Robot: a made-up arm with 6 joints. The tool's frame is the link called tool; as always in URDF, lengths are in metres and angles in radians. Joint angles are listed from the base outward. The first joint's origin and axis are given. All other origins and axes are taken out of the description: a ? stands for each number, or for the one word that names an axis. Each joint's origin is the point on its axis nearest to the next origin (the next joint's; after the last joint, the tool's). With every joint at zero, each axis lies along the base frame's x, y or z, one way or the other. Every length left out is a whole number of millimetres.
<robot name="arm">
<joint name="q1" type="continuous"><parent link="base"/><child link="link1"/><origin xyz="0 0 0.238" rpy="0 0 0"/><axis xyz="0 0 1"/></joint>
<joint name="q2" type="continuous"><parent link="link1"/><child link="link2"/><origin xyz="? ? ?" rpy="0 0 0"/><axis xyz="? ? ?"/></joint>
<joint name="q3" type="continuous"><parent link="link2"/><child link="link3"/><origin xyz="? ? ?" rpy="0 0 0"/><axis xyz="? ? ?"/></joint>
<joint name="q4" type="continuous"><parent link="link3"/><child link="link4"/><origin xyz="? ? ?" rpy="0 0 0"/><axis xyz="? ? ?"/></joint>
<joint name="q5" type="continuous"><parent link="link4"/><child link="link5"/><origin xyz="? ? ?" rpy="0 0 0"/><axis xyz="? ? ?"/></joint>
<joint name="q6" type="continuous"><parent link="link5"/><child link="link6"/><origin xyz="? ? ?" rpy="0 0 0"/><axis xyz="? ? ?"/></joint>
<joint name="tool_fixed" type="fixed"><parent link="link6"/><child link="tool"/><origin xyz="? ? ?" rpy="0 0 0"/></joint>
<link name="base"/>
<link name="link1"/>
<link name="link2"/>
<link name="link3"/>
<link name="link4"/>
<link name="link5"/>
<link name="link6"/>
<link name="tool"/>
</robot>
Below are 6 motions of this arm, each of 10 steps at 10 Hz.
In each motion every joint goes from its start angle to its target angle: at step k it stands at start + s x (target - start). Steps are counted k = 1, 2, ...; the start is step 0. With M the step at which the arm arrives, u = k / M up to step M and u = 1 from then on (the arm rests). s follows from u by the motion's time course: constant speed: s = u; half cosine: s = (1 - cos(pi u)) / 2; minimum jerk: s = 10 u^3 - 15 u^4 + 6 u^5.
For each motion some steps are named. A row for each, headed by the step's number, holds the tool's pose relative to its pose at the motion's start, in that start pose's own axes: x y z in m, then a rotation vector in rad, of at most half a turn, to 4 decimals.
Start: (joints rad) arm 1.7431 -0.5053 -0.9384 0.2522 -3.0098 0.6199
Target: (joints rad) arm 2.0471 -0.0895 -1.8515 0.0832 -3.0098 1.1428
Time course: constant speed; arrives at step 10
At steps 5, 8, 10:
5: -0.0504 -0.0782 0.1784 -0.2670 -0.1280 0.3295
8: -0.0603 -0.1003 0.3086 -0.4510 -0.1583 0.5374
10: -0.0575 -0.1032 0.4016 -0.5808 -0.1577 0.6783

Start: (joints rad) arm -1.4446 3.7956 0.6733 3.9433 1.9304 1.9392
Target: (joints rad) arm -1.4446 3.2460 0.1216 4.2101 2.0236 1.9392
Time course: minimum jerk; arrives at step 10
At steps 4, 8, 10:
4: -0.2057 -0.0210 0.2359 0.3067 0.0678 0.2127
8: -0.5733 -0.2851 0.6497 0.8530 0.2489 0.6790
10: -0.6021 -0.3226 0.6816 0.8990 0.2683 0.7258

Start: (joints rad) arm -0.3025 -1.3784 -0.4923 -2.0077 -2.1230 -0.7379
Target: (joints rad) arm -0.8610 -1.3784 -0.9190 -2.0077 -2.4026 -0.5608
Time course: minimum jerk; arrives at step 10
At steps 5, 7, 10:
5: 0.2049 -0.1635 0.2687 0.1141 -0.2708 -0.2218
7: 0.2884 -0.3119 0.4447 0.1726 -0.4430 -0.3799
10: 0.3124 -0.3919 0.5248 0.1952 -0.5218 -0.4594

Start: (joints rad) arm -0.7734 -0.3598 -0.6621 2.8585 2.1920 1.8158
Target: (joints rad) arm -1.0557 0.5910 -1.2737 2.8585 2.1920 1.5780
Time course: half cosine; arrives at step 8
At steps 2, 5, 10:
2: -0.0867 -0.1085 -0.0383 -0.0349 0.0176 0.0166
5: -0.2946 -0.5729 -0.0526 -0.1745 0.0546 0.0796
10: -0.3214 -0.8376 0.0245 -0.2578 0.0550 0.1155

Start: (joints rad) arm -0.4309 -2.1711 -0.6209 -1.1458 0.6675 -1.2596
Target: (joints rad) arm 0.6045 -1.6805 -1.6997 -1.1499 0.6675 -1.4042
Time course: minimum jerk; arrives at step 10
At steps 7, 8, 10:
7: 0.7385 0.3751 -0.0933 0.3284 0.8493 -0.5155
8: 0.8203 0.3932 -0.1597 0.3825 0.9414 -0.5949
10: 0.8617 0.4008 -0.2004 0.4135 0.9903 -0.6401

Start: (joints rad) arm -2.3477 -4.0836 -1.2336 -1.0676 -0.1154 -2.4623
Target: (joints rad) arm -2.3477 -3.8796 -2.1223 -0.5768 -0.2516 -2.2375
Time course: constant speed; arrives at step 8
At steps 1, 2, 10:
1: 0.0533 0.0175 -0.0218 -0.0234 0.0982 0.0798
2: 0.1072 0.0348 -0.0494 -0.0398 0.1993 0.1583
10: 0.4147 0.1264 -0.3299 0.0150 0.8483 0.5845

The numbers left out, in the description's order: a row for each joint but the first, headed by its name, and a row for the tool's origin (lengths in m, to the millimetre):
q2: xyz 0 0.049 0, axis 0 1 0
q3: xyz 0 0 0.886, axis 0 1 0
q4: xyz 0 0 0.545, axis 0 0 1
q5: xyz 0 0 0, axis 0 1 0
q6: xyz 0 0 0.153, axis 0 0 1
tool: xyz 0 0 0

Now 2 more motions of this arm.
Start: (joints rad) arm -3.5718 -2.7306 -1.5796 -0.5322 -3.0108 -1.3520
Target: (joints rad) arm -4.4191 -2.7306 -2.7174 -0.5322 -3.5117 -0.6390
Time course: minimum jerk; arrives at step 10
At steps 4, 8, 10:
4: 0.1003 0.0703 0.0270 0.1814 -0.4936 0.1405
8: 0.2399 0.1912 0.1768 0.0798 -1.5549 0.7808
10: 0.2453 0.2052 0.1941 0.0408 -1.6470 0.8614

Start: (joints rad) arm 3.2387 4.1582 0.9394 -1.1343 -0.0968 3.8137
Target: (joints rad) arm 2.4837 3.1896 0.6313 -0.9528 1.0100 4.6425
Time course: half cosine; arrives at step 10
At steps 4, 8, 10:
4: 0.4923 -0.0915 -0.3274 -0.1495 0.2309 0.3282
8: 0.8081 -0.0453 -1.1576 -0.0421 0.4980 1.2026
10: 0.7927 0.0025 -1.2948 0.0172 0.4994 1.3752

